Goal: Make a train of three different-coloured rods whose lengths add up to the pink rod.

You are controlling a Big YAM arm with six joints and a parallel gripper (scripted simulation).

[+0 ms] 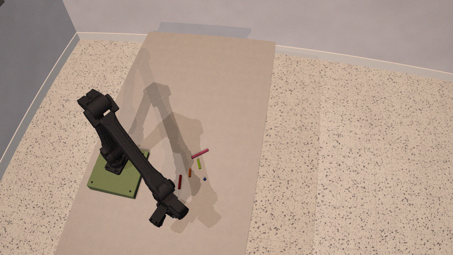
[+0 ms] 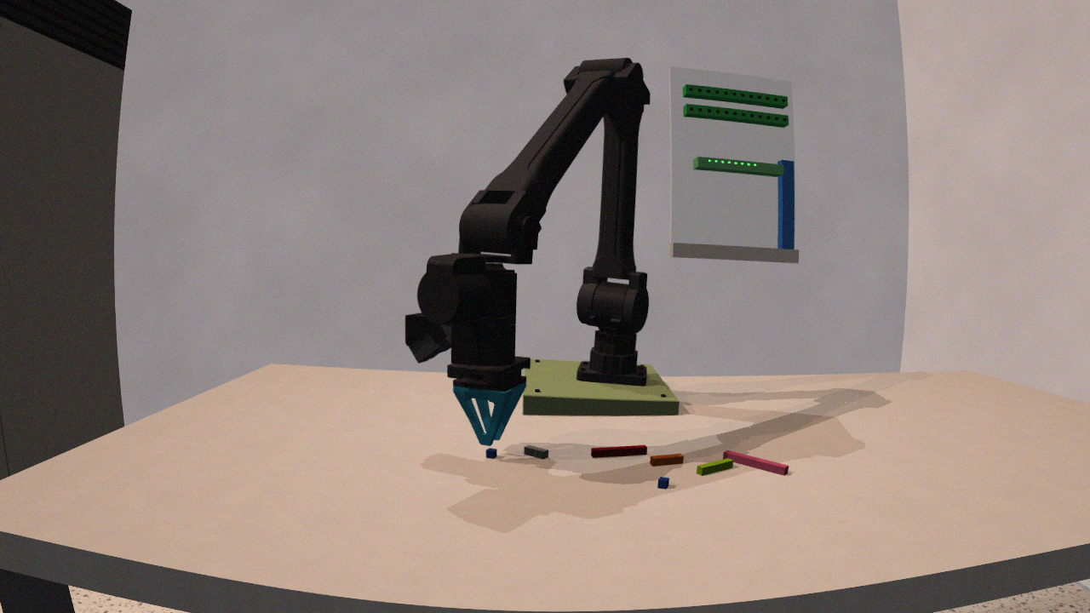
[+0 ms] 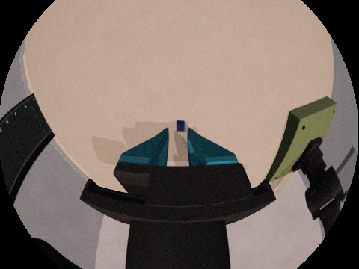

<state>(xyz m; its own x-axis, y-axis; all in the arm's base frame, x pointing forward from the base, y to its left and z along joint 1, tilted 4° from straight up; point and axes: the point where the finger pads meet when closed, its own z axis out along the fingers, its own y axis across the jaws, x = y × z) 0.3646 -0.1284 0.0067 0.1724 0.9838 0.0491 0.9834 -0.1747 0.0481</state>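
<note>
Now: the grey rod 2 cm behind my hand, 5 cm to the left of it and 2 cm below it. Round my hand: red rod 4 cm behind, 15 cm to the left, 2 cm below; then lime rod 27 cm to the left, 2 cm below; then orange rod 2 cm behind, 21 cm to the left, 2 cm below.
</note>
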